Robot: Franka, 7 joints.
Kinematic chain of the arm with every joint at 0, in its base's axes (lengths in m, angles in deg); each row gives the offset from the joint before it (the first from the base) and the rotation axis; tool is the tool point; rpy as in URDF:
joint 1: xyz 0 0 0.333 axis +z
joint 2: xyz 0 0 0 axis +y
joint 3: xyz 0 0 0.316 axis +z
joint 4: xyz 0.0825 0 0 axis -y
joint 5: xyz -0.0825 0 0.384 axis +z
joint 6: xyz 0 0 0 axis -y
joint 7: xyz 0.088 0 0 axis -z
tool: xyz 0 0 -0.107 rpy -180 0 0
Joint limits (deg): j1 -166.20..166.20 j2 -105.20..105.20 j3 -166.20..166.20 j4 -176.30..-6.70 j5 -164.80..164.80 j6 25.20..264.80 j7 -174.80..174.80
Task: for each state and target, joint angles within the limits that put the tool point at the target. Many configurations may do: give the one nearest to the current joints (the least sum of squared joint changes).
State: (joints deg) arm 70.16 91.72 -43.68 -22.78 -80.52 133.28 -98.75
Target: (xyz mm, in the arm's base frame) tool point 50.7 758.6 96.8
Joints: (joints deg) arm 98.22 105.20 -35.74 -10.70 -73.34 84.97 -98.75
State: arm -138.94 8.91 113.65 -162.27 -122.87 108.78 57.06
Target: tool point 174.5 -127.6 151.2
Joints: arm -136.55 5.02 113.19 -176.30 -96.29 113.47 57.06
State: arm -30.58 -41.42 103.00 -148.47 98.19 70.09 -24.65
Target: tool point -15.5 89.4 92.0
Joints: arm -26.70 -50.16 127.83 -176.30 89.73 72.22 -24.65
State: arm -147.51 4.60 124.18 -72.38 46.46 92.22 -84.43
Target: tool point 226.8 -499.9 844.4
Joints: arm -157.91 10.75 97.59 -73.66 46.36 114.73 -84.43
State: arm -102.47 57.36 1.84 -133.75 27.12 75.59 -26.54
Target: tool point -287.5 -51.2 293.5
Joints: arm -135.44 11.57 -37.85 -137.08 7.97 44.08 -26.54
